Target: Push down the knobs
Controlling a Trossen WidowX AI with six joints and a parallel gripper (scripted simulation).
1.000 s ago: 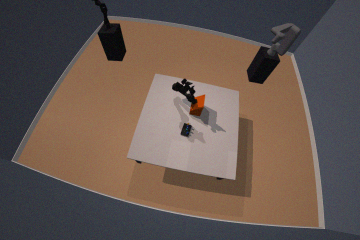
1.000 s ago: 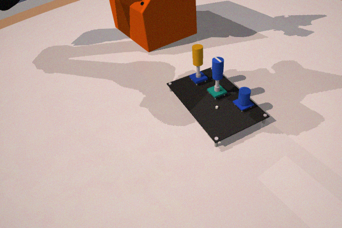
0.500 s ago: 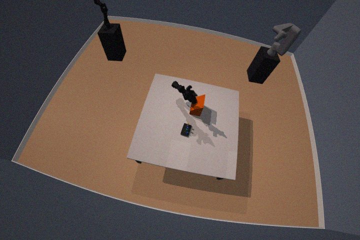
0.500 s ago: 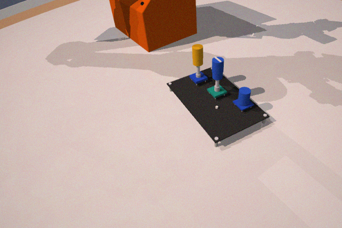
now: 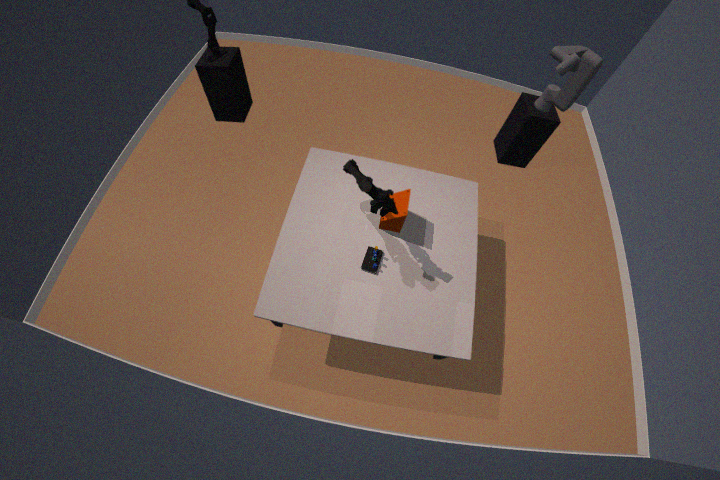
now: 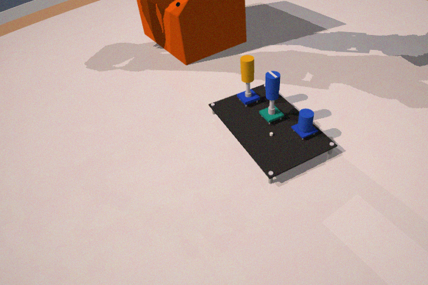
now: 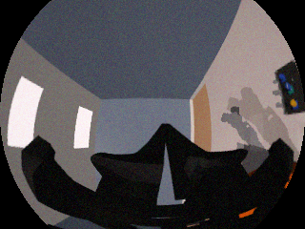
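Right now the yellow knob is 4 cm ahead of my gripper tip, 6 cm to the right of it and 37 cm below it.
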